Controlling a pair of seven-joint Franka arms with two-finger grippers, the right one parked.
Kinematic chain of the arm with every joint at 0, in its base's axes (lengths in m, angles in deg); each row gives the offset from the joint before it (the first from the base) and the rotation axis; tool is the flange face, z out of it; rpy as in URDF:
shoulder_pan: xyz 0 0 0.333 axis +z
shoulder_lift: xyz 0 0 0 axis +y
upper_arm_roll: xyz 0 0 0.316 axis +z
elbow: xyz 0.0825 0 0 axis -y
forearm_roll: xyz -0.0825 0 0.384 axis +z
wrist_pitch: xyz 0 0 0 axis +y
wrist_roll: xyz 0.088 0 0 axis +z
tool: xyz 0 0 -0.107 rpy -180 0 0
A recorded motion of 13 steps. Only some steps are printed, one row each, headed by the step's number.
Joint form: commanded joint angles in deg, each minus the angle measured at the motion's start. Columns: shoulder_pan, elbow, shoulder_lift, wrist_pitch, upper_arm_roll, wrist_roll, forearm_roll.
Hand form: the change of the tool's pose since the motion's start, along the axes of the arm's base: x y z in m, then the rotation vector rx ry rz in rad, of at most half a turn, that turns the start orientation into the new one. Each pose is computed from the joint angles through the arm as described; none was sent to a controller.
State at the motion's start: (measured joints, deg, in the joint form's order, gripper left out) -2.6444 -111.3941 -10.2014 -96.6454 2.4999 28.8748 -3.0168
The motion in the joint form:
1: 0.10 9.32 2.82 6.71 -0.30 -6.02 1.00
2: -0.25 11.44 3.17 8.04 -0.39 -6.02 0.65
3: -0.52 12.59 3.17 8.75 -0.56 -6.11 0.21
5: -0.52 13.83 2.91 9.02 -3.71 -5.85 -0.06
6: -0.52 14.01 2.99 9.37 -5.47 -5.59 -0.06
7: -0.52 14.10 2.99 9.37 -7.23 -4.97 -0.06
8: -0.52 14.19 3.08 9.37 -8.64 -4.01 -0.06
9: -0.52 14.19 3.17 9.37 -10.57 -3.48 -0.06
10: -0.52 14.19 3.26 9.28 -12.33 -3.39 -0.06
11: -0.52 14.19 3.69 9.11 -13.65 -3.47 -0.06
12: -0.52 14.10 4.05 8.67 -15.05 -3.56 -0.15
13: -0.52 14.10 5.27 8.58 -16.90 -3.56 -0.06
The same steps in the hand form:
1: 0.0123 -0.0007 0.0424 0.0108 -0.0019 -0.1152
2: 0.0133 -0.0054 0.0548 0.0054 -0.0099 -0.1233
3: 0.0127 -0.0103 0.0633 -0.0017 -0.0180 -0.1326
5: 0.0099 -0.0405 0.0753 0.0006 -0.0393 -0.1828
6: 0.0080 -0.0570 0.0755 0.0041 -0.0346 -0.2092
7: 0.0058 -0.0736 0.0760 0.0081 -0.0355 -0.2289
8: 0.0042 -0.0868 0.0758 0.0118 -0.0347 -0.2367
9: 0.0012 -0.1047 0.0747 0.0159 -0.0327 -0.2610
10: -0.0018 -0.1210 0.0737 0.0190 -0.0326 -0.2899
11: -0.0023 -0.1333 0.0699 0.0203 -0.0281 -0.3142
12: -0.0034 -0.1465 0.0663 0.0197 -0.0278 -0.3397
13: -0.0024 -0.1635 0.0553 0.0213 -0.0083 -0.3721

